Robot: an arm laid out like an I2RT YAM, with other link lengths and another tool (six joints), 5 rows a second.
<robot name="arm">
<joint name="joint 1" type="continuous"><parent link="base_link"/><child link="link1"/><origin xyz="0.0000 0.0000 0.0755"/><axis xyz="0 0 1"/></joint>
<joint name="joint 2" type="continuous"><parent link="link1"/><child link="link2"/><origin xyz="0.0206 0.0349 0.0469" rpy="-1.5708 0.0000 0.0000"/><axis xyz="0 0 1"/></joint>
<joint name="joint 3" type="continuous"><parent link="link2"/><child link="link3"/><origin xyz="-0.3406 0.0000 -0.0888" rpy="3.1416 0.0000 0.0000"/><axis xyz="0 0 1"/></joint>
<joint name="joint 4" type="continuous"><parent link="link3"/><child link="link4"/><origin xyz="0.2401 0.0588 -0.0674"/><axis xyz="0 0 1"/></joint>
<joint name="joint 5" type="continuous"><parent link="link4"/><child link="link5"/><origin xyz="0.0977 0.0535 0.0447" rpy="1.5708 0.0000 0.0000"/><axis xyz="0 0 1"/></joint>
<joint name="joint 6" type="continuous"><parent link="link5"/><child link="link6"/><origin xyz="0.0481 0.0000 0.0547" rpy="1.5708 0.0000 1.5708"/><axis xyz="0 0 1"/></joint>
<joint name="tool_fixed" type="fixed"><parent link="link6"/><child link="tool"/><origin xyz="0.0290 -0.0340 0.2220" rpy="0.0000 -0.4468 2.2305"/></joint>
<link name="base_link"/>
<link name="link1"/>
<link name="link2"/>
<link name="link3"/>
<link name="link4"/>
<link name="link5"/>
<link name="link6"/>
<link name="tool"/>
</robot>
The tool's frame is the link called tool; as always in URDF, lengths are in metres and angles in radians. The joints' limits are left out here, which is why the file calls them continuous.
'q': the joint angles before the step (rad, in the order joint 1, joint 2, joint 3, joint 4, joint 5, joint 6). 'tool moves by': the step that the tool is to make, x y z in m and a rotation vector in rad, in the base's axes. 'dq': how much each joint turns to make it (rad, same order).
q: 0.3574 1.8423 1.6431 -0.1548 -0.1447 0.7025
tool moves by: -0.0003 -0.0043 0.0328 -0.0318 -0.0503 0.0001
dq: 0.0000 -0.0129 0.0651 -0.0481 0.0157 -0.0451
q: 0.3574 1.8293 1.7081 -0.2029 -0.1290 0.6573
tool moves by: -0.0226 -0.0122 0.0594 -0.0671 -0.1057 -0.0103
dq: 0.0144 -0.0851 0.0206 -0.0399 0.0525 -0.0895
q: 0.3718 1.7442 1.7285 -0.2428 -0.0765 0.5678
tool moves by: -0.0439 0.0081 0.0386 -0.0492 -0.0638 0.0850
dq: 0.0112 -0.1097 -0.0296 -0.0478 -0.0551 -0.0854
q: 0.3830 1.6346 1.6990 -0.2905 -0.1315 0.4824
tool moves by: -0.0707 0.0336 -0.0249 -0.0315 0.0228 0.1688
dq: 0.0411 -0.1520 -0.1984 0.0032 -0.1190 -0.0516
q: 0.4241 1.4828 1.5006 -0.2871 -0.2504 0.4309
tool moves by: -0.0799 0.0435 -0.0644 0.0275 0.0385 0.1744
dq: 0.0878 -0.1596 -0.3632 0.1867 -0.0948 0.0173
